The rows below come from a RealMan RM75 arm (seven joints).
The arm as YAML. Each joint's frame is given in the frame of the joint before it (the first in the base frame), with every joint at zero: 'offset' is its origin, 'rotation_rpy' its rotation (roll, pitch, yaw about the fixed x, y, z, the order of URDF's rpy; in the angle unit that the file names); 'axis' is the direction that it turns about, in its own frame. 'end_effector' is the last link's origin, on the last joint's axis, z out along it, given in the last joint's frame.
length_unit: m
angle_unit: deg
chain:
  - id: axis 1
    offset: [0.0, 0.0, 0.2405]
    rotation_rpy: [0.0, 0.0, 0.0]
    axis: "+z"
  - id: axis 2
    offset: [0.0, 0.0, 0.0]
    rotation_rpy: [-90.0, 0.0, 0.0]
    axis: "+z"
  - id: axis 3
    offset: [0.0, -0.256, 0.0]
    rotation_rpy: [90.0, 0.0, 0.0]
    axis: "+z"
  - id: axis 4
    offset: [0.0, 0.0, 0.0]
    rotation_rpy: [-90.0, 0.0, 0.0]
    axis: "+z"
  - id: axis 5
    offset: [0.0, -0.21, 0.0]
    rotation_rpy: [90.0, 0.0, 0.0]
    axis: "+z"
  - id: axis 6
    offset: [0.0, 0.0, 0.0]
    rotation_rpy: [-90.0, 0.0, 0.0]
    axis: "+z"
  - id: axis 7
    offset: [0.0, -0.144, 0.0]
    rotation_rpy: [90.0, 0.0, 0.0]
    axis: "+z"
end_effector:
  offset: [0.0, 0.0, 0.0]
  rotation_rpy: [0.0, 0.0, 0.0]
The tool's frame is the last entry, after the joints.
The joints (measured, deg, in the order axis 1, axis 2, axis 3, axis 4, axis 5, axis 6, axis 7), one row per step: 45.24 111.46 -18.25 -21.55 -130.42 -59.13 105.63; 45.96 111.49 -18.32 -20.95 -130.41 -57.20 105.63; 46.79 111.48 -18.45 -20.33 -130.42 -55.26 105.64; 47.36 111.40 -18.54 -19.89 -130.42 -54.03 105.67; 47.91 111.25 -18.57 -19.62 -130.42 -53.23 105.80; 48.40 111.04 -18.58 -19.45 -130.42 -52.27 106.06; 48.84 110.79 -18.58 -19.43 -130.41 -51.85 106.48; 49.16 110.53 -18.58 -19.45 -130.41 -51.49 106.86; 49.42 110.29 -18.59 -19.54 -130.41 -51.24 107.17; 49.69 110.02 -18.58 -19.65 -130.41 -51.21 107.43; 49.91 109.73 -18.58 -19.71 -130.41 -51.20 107.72; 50.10 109.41 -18.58 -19.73 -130.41 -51.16 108.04; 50.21 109.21 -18.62 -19.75 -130.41 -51.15 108.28; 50.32 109.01 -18.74 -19.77 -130.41 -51.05 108.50; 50.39 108.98 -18.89 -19.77 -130.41 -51.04 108.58; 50.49 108.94 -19.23 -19.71 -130.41 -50.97 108.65; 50.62 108.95 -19.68 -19.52 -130.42 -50.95 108.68; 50.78 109.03 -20.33 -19.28 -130.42 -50.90 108.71
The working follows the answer.
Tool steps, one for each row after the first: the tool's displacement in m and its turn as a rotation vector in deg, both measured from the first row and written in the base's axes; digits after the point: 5 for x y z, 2 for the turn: -0.00179 0.00473 -0.00115 0.75 -0.68 -0.47; -0.00435 0.00994 -0.00208 1.48 -1.44 -0.82; -0.00617 0.01350 -0.00222 1.96 -1.93 -1.03; -0.00853 0.01698 -0.00127 2.38 -2.22 -1.07; -0.01005 0.02071 0.00095 3.03 -2.58 -1.32; -0.01219 0.02397 0.00366 3.49 -2.63 -1.41; -0.01351 0.02666 0.00660 3.95 -2.72 -1.55; -0.01466 0.02900 0.00956 4.37 -2.82 -1.61; -0.01625 0.03125 0.01266 4.69 -2.86 -1.51; -0.01743 0.03315 0.01566 4.97 -2.87 -1.48; -0.01825 0.03493 0.01878 5.25 -2.86 -1.52; -0.01875 0.03598 0.02069 5.40 -2.85 -1.56; -0.01913 0.03710 0.02261 5.57 -2.96 -1.61; -0.01969 0.03746 0.02267 5.52 -3.03 -1.54; -0.02039 0.03787 0.02233 5.35 -3.25 -1.42; -0.02146 0.03792 0.02063 4.94 -3.47 -1.21; -0.02290 0.03779 0.01779 4.34 -3.77 -0.93
Tool pose at each row, in the base's axes (x y z in m, rotation vector in deg; rounded; the steps above come from the unrounded poses): 0.28970 0.43228 0.03833 -120.69 74.35 33.00; 0.28791 0.43701 0.03718 -119.74 74.02 32.43; 0.28535 0.44222 0.03625 -118.91 73.55 31.83; 0.28353 0.44578 0.03611 -118.38 73.22 31.45; 0.28117 0.44926 0.03706 -118.02 72.87 31.33; 0.27965 0.45299 0.03928 -117.30 72.56 31.17; 0.27751 0.45625 0.04199 -116.86 72.37 31.32; 0.27619 0.45894 0.04493 -116.40 72.21 31.41; 0.27504 0.46128 0.04789 -116.02 71.98 31.49; 0.27345 0.46352 0.05099 -115.83 71.69 31.65; 0.27227 0.46543 0.05399 -115.63 71.51 31.80; 0.27145 0.46721 0.05711 -115.37 71.40 31.94; 0.27095 0.46826 0.05902 -115.21 71.36 32.01; 0.27057 0.46938 0.06094 -115.05 71.25 31.96; 0.27002 0.46974 0.06100 -115.14 71.18 31.88; 0.26931 0.47015 0.06066 -115.38 71.03 31.60; 0.26824 0.47020 0.05896 -115.87 70.94 31.24; 0.26680 0.47007 0.05612 -116.56 70.83 30.71

